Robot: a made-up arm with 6 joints.
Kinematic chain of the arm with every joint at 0, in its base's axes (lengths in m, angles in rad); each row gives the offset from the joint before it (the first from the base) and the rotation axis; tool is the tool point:
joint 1: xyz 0 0 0.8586 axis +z
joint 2: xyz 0.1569 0 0 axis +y
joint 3: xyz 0 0 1.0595 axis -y
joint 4: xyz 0 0 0.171 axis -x
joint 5: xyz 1.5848 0 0 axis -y
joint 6: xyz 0.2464 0 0 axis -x
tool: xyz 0 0 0
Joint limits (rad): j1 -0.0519..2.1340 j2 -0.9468..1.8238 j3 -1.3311..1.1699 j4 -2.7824..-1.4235 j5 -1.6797..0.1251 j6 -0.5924..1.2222
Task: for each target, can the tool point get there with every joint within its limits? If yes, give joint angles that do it. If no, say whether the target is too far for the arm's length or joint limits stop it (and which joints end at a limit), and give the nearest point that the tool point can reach.
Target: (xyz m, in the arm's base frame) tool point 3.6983 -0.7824 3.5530
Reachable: no: too far | nearest point 2.4412 -0.1573 2.5829 | short by 1.706 m
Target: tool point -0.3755 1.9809 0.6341
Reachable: yes | joints 1.7337 0.4433 -0.3698 -2.2149 -0.2527 -0.1724
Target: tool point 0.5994 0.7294 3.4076
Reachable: yes | joints 0.8047 -0.2195 0.6238 -2.3864 -0.4520 0.0003
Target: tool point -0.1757 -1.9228 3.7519
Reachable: no: too far | nearest point -0.1386 -1.5172 3.1875 | short by 0.696 m
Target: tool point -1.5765 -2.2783 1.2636
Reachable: no: joint limits stop it (at a limit: joint 2, joint 3, joint 4, joint 5) | nearest point -1.0561 -1.5262 2.6014 | short by 1.621 m
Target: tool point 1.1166 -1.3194 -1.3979
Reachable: no: joint limits stop it (at a limit: joint 1, joint 2, joint 5) | nearest point 1.1803 -0.0921 -1.2439 | short by 1.239 m
